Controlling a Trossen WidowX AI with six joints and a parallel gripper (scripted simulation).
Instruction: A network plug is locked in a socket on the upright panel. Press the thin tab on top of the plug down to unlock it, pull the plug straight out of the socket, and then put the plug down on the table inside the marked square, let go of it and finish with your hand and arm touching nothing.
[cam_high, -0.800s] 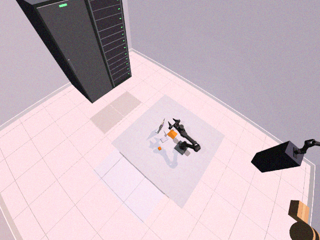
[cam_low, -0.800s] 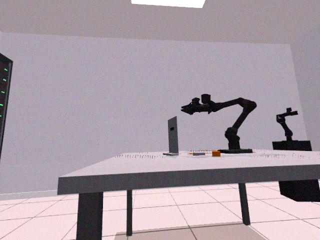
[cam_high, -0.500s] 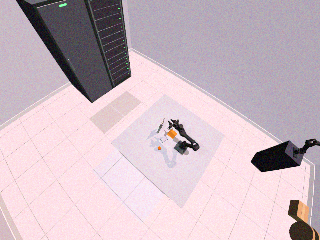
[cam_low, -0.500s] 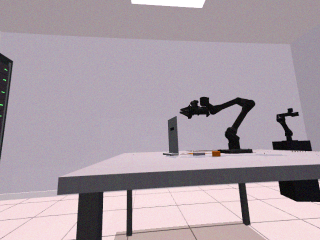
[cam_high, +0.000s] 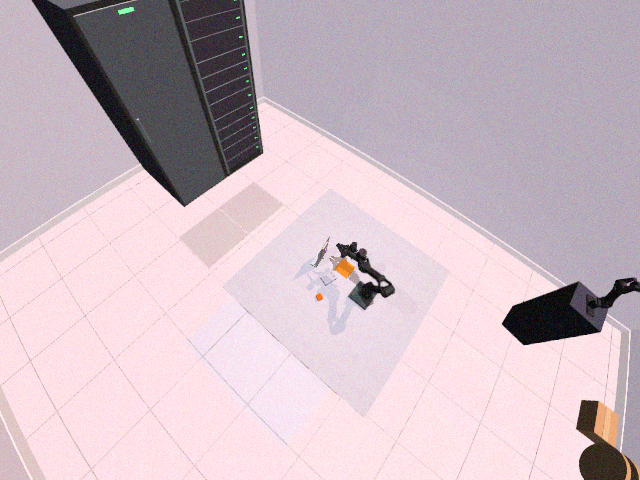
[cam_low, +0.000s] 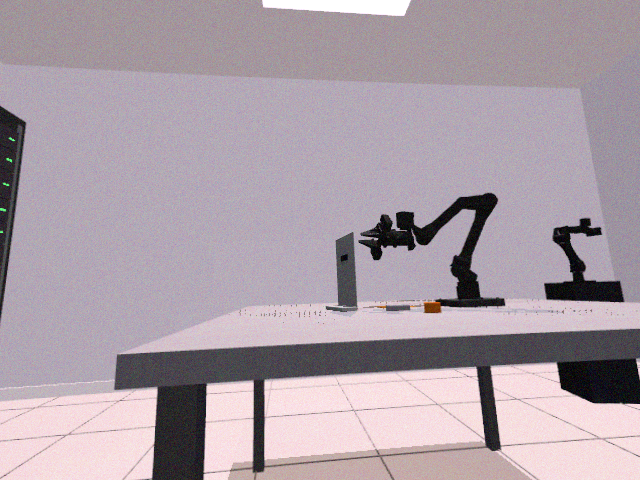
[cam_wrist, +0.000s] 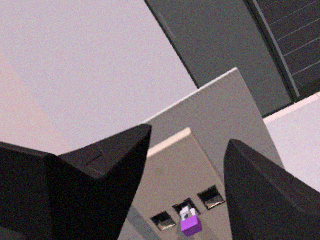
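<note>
Now: the purple network plug 80 mm below my gripper tip, 60 mm to the left of it and 50 mm ahead of it. Round my gripper tip: orange flat patch (260 mm below, 120 mm behind, 30 mm to the right); orange cube (280 mm to the left, 250 mm below, 170 mm behind); socket panel (140 mm below, 70 mm to the left, 70 mm ahead).
</note>
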